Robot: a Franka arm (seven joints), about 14 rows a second.
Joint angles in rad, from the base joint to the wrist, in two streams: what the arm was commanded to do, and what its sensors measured. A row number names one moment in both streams.
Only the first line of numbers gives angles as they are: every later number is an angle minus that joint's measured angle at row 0.
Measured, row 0:
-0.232 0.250 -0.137 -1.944 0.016 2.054 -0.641
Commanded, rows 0 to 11:
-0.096 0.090 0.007 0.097 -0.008 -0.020 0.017
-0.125 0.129 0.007 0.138 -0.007 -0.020 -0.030
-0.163 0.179 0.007 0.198 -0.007 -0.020 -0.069
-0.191 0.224 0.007 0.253 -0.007 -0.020 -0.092
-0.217 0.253 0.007 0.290 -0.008 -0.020 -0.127
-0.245 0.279 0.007 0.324 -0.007 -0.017 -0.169
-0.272 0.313 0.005 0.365 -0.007 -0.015 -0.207
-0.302 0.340 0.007 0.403 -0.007 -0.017 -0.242
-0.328 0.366 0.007 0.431 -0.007 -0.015 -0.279
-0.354 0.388 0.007 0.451 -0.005 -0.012 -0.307
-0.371 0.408 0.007 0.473 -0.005 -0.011 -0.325
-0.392 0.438 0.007 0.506 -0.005 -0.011 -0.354
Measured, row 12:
-0.356 0.377 -0.005 0.418 -0.003 0.003 -0.306
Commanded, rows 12 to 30:
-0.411 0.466 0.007 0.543 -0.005 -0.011 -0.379
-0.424 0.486 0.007 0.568 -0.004 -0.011 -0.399
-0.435 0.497 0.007 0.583 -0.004 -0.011 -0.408
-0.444 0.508 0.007 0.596 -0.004 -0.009 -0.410
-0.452 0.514 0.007 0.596 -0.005 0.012 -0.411
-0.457 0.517 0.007 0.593 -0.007 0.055 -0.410
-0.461 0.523 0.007 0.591 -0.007 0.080 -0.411
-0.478 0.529 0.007 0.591 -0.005 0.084 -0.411
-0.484 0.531 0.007 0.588 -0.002 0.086 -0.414
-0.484 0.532 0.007 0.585 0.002 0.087 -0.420
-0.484 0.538 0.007 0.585 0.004 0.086 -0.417
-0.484 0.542 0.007 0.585 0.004 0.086 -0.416
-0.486 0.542 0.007 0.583 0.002 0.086 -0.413
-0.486 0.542 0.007 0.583 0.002 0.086 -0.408
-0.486 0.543 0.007 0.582 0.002 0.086 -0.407
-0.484 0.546 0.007 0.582 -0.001 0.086 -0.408
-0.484 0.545 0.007 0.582 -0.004 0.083 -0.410
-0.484 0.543 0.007 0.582 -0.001 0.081 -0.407
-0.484 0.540 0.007 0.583 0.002 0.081 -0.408
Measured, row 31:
-0.473 0.535 -0.004 0.561 -0.003 0.085 -0.397
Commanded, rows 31 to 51:
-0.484 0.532 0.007 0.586 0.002 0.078 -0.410
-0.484 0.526 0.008 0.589 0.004 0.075 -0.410
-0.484 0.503 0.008 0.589 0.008 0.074 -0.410
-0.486 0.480 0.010 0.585 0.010 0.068 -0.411
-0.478 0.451 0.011 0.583 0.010 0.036 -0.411
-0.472 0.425 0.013 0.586 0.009 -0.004 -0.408
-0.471 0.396 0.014 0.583 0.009 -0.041 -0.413
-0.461 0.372 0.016 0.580 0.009 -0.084 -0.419
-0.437 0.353 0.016 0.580 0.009 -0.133 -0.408
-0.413 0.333 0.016 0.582 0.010 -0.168 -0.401
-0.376 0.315 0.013 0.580 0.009 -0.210 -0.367
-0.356 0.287 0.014 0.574 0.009 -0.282 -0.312
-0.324 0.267 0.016 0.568 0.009 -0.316 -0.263
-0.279 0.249 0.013 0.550 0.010 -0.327 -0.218
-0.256 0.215 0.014 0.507 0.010 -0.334 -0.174
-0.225 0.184 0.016 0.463 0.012 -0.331 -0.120
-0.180 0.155 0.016 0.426 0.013 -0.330 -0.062
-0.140 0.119 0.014 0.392 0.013 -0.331 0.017
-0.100 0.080 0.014 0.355 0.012 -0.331 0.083
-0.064 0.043 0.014 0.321 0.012 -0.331 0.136
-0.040 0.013 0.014 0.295 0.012 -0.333 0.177
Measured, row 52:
-0.088 0.126 0.026 0.408 0.006 -0.335 0.098
